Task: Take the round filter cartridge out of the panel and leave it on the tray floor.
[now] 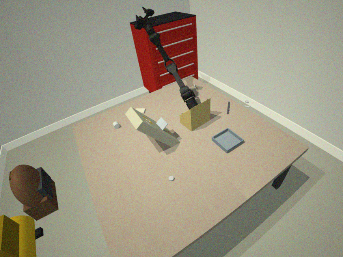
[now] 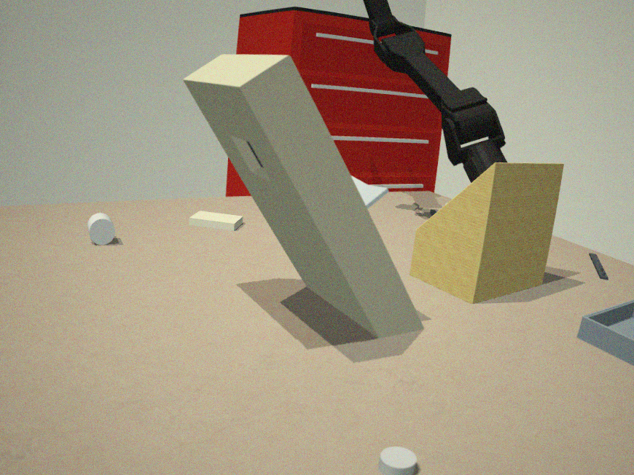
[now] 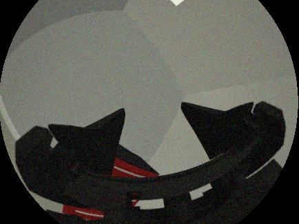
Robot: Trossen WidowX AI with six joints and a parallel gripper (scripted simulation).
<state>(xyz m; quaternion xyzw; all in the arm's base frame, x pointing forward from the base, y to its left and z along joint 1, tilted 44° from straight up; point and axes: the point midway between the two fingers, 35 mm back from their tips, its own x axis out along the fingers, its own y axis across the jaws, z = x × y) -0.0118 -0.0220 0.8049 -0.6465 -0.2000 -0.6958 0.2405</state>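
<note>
Now: the round white filter cartridge 33 cm ahead of my gripper tip, 61 cm to the left of it and 52 cm below it. The rest, counted from my gripper tip: service panel: 28 cm ahead, 61 cm to the left, 60 cm below; then small beige block: 24 cm ahead, 17 cm to the left, 74 cm below; then pale bracket: 23 cm ahead, 61 cm to the left, 61 cm below.
</note>
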